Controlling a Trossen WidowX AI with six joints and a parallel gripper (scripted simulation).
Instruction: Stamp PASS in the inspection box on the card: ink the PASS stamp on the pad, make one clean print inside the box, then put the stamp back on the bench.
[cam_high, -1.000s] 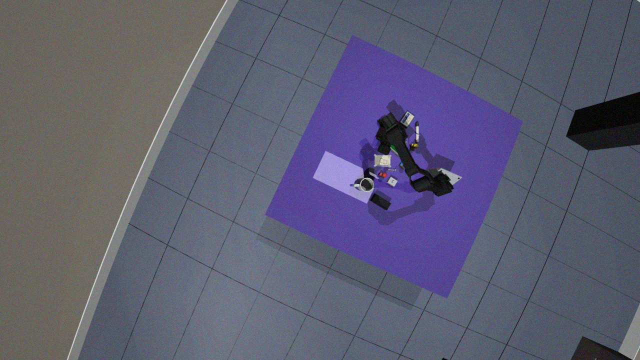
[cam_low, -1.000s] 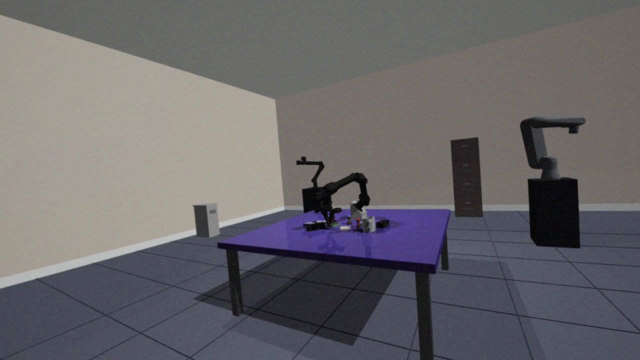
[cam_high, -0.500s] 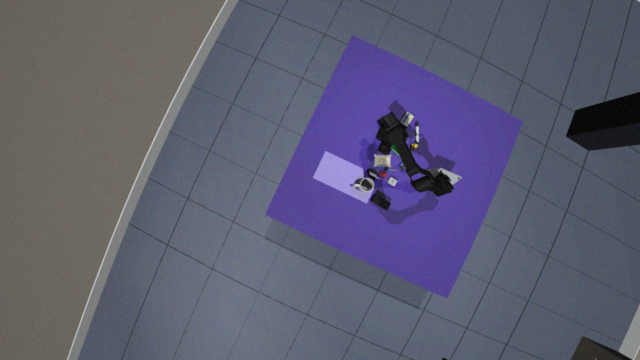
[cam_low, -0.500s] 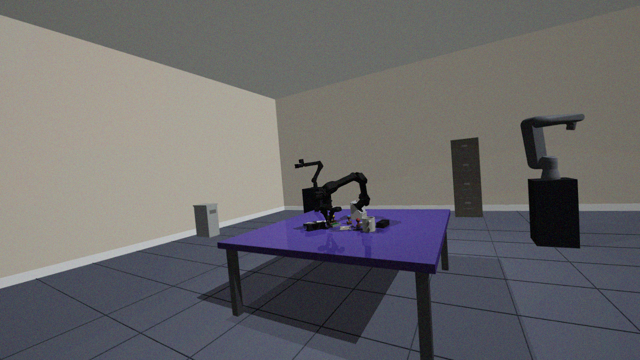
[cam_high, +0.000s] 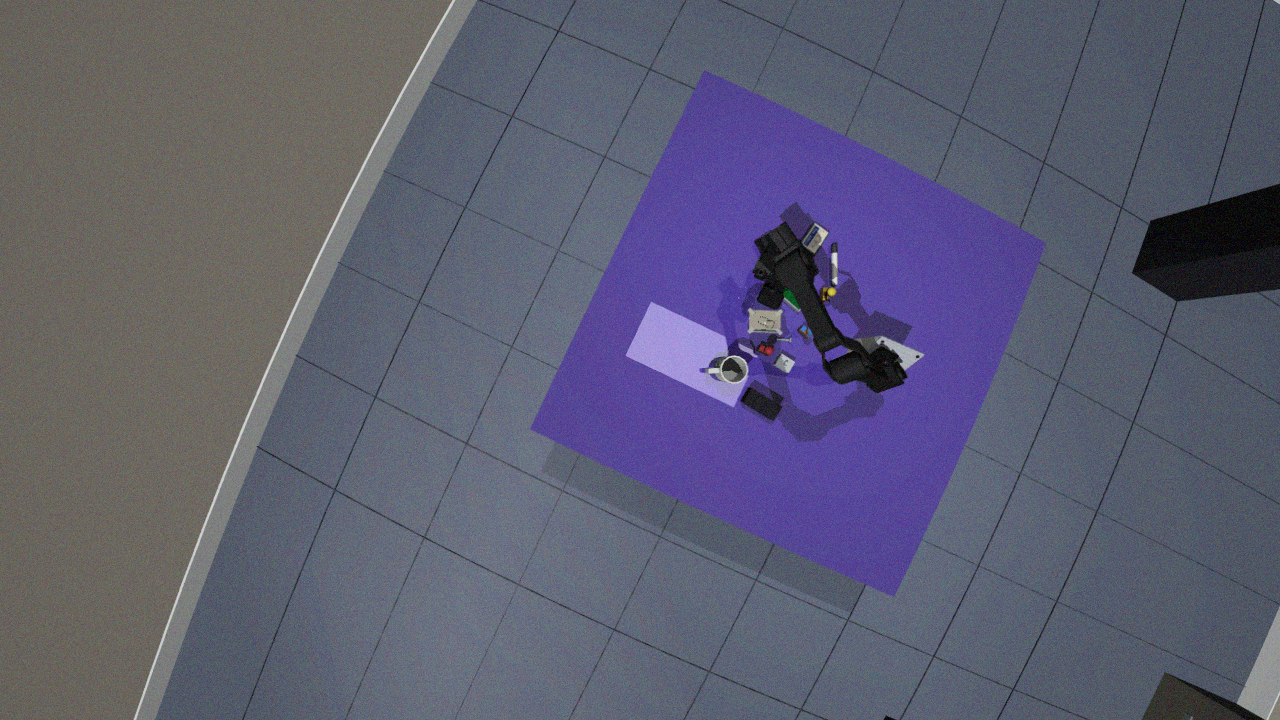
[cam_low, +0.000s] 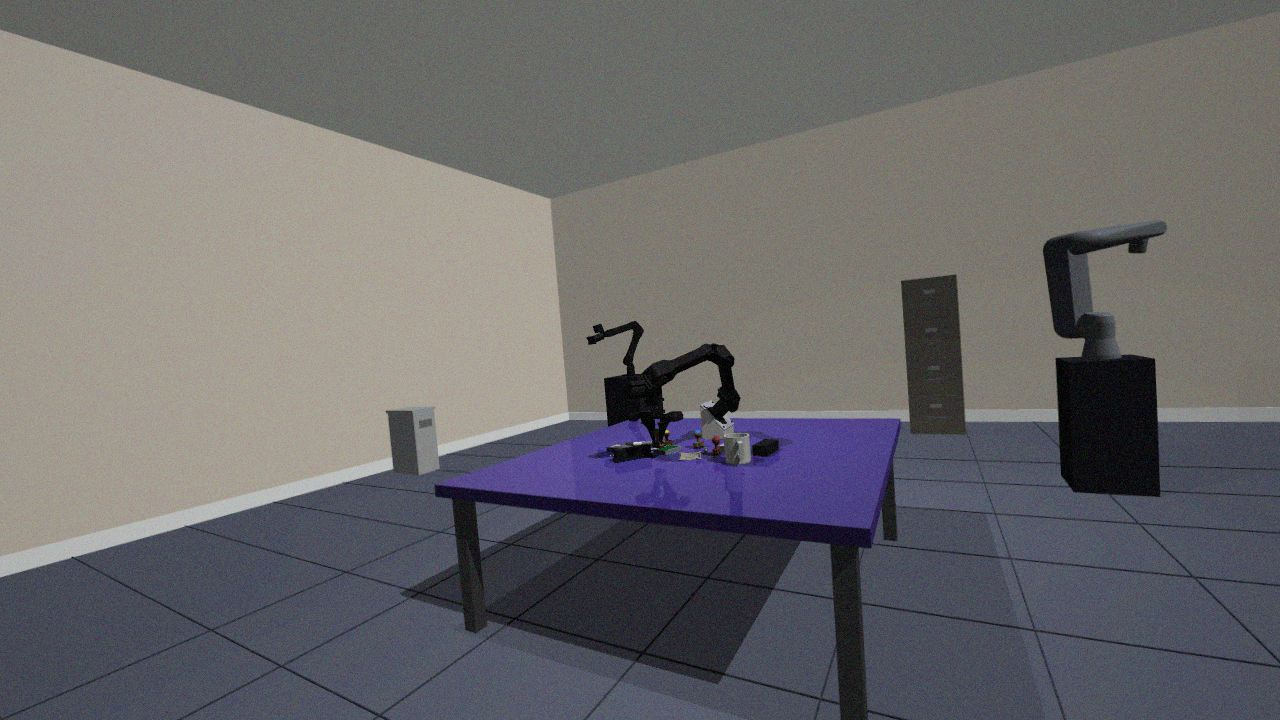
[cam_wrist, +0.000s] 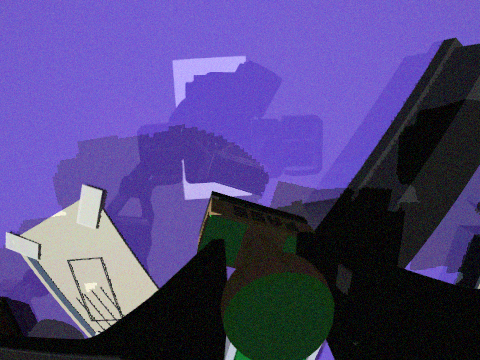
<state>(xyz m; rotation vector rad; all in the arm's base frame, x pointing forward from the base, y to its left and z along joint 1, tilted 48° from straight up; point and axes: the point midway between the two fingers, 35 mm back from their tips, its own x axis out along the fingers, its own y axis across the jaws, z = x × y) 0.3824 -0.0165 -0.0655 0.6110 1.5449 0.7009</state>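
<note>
Right now the green ink pad is 100 mm behind my gripper tip, 20 mm to the right of it and 60 mm below it. The rest, counted from my gripper tip: black bar: 20 mm ahead, 90 mm to the right, 50 mm below; cream card: 60 mm behind, 90 mm to the left, 60 mm below; green stamp: right at my gripper tip.
</note>
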